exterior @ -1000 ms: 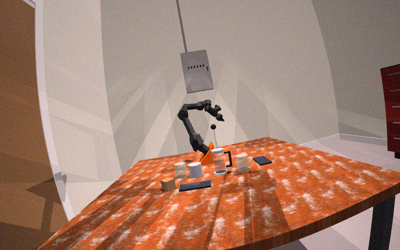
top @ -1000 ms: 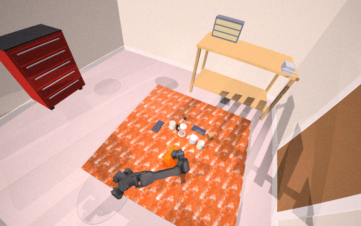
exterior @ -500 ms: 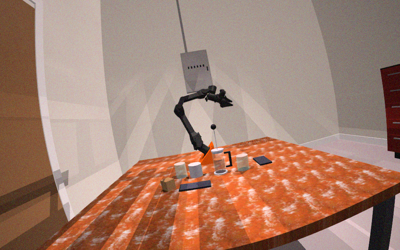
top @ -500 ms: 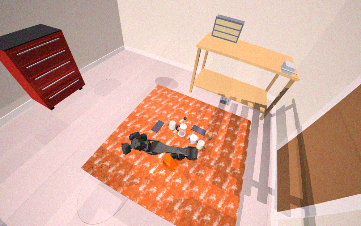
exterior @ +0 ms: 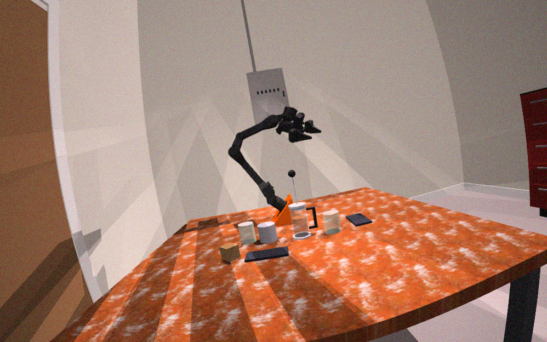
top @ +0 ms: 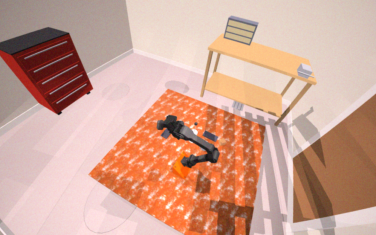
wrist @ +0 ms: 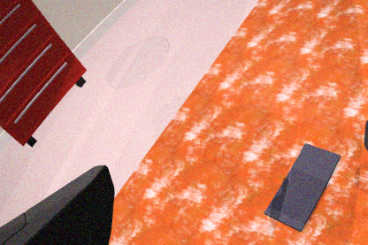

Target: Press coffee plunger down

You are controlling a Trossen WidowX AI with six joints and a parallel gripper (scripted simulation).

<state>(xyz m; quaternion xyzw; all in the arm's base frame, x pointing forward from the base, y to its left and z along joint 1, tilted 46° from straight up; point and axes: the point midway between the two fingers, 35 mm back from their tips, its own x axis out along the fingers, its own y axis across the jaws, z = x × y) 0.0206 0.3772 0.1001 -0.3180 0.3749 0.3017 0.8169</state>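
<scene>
The glass coffee press is 27 cm below my gripper tip, 21 cm ahead of it and 13 cm to the right of it.
</scene>
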